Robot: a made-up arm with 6 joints.
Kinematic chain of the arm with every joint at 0, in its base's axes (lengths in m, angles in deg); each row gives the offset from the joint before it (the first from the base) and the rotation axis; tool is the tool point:
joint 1: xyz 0 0 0.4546 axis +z
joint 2: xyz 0 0 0 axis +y
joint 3: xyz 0 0 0.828 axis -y
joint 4: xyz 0 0 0 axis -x
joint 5: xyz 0.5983 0 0 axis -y
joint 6: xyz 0 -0.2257 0 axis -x
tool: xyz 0 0 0
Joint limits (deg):
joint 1: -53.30..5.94
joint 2: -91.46..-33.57
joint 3: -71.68..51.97
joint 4: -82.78..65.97
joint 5: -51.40..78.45
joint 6: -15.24..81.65
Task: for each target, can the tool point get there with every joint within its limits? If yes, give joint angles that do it. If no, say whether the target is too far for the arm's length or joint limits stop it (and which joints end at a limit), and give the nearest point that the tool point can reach.
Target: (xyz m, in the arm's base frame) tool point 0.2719 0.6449 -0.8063
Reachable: no: joint limits stop it (at a limit: joint 1, joint 2, joint 3, joint 4) | nearest point -0.1357 0.1345 0.4253 | short by 1.394 m
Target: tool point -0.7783 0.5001 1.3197
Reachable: yes | joints -46.45 -70.51 35.83 -13.39 -19.85 15.17
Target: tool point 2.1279 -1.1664 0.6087
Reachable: no: too far | nearest point 0.1494 -0.2114 1.0169 | short by 2.235 m
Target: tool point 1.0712 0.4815 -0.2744
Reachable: no: joint limits stop it (at a limit: joint 1, joint 2, joint 3, joint 4) | nearest point -0.1357 0.1345 0.4253 | short by 1.438 m
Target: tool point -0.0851 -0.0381 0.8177
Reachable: yes | joints -29.92 -55.25 -45.55 -70.47 20.90 71.37
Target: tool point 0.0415 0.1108 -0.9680
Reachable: no: joint limits stop it (at a limit: joint 1, joint 2, joint 3, joint 4) | nearest point -0.1357 0.1345 0.4253 | short by 1.405 m
